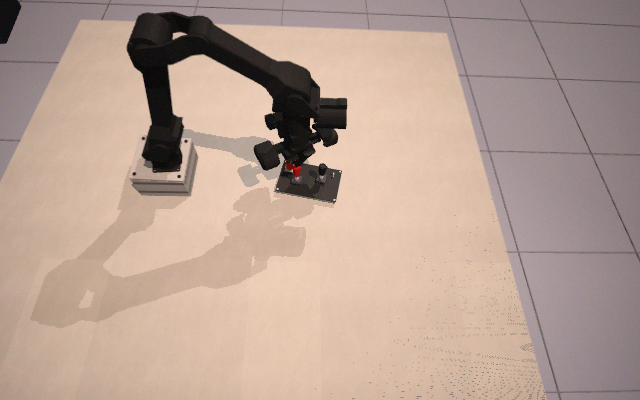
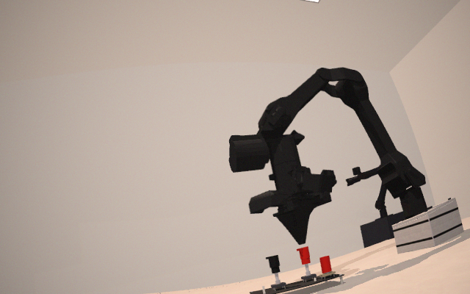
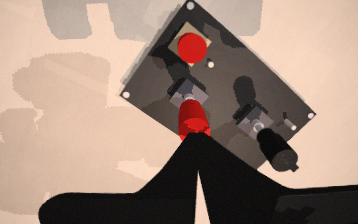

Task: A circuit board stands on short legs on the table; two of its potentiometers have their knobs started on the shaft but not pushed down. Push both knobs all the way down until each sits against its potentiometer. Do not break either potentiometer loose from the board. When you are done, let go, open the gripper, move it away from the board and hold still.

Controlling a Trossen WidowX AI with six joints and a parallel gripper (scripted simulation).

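My gripper tip is 20 mm above the red knob. From my gripper tip the other things lie so: black knob: 70 mm ahead, 20 mm below.
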